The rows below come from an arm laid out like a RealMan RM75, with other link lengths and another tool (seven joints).
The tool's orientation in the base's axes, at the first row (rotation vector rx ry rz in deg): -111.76, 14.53, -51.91
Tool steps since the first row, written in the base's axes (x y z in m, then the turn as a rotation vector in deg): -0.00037, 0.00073, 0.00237, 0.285, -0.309, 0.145; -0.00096, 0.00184, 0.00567, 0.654, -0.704, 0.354; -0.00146, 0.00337, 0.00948, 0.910, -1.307, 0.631; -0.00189, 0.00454, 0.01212, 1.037, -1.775, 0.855; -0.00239, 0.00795, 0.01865, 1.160, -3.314, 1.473; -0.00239, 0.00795, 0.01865, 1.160, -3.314, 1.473; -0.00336, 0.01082, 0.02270, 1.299, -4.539, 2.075; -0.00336, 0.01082, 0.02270, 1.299, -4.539, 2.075; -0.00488, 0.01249, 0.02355, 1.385, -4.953, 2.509; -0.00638, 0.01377, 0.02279, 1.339, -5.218, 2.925; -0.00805, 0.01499, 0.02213, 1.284, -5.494, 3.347
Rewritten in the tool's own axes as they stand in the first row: 0.00053, -0.00241, -0.00045, 0.430, 0.099, -0.053; 0.00117, -0.00583, -0.00105, 0.995, 0.207, -0.125; 0.00190, -0.00988, -0.00147, 1.620, 0.351, -0.433; 0.00230, -0.01276, -0.00174, 2.059, 0.442, -0.724; 0.00341, -0.02006, -0.00167, 3.235, 0.786, -1.848; 0.00341, -0.02006, -0.00167, 3.235, 0.786, -1.848; 0.00324, -0.02511, -0.00158, 4.255, 0.976, -2.745; 0.00324, -0.02511, -0.00158, 4.255, 0.976, -2.745; 0.00174, -0.02699, -0.00174, 4.740, 0.858, -3.088; -0.00035, -0.02733, -0.00170, 5.048, 0.650, -3.417; -0.00248, -0.02774, -0.00183, 5.357, 0.442, -3.761
